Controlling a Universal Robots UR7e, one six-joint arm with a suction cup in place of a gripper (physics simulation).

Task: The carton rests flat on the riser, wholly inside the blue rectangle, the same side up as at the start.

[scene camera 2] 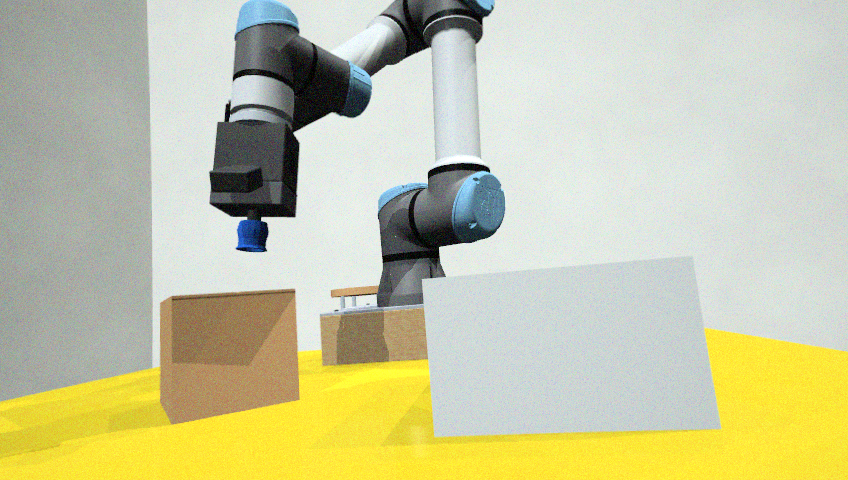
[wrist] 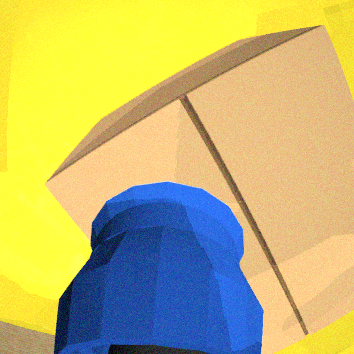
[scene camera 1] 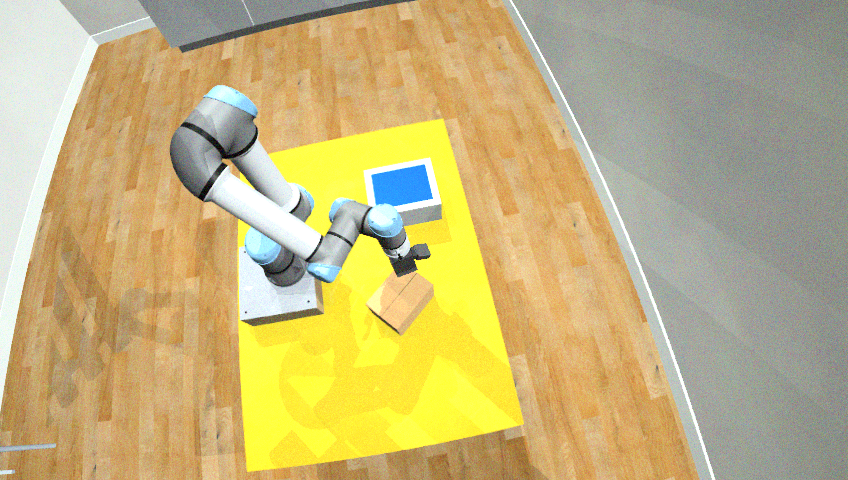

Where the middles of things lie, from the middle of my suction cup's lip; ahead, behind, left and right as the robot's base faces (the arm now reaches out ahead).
Labels:
I see the brown carton point(scene camera 2: 220, 353) 13 cm below my suction cup, 6 cm to the right of it and 4 cm behind it. Round my suction cup: grey riser point(scene camera 2: 621, 346) (32 cm to the left, 13 cm below, 6 cm ahead).

